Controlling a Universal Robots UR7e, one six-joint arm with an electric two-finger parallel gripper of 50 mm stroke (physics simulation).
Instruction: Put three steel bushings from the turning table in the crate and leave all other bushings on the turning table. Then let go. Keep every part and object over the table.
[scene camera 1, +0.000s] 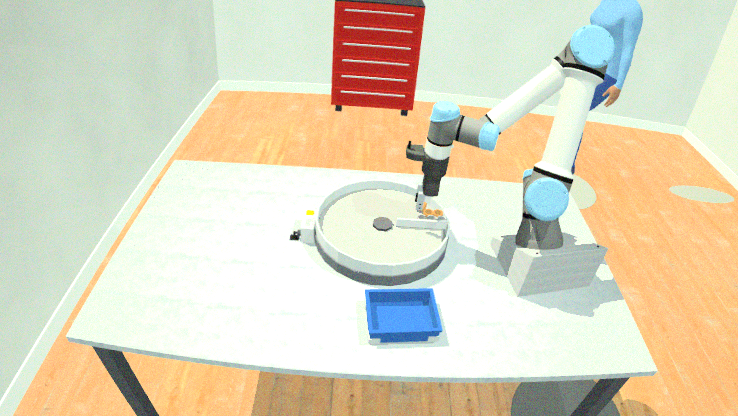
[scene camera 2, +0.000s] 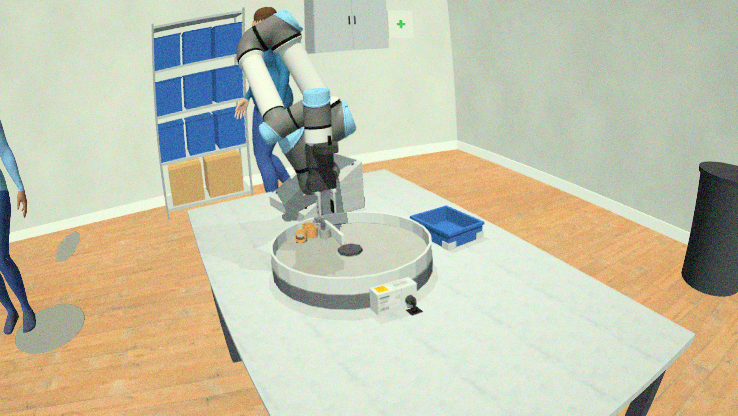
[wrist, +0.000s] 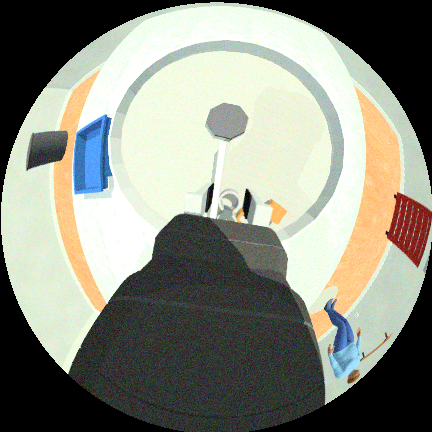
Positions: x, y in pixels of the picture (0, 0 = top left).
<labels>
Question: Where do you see the gripper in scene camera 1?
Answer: At 418, 205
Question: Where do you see the gripper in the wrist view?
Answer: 228, 195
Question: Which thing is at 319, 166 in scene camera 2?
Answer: The gripper.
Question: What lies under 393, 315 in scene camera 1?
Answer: A blue crate.
</labels>
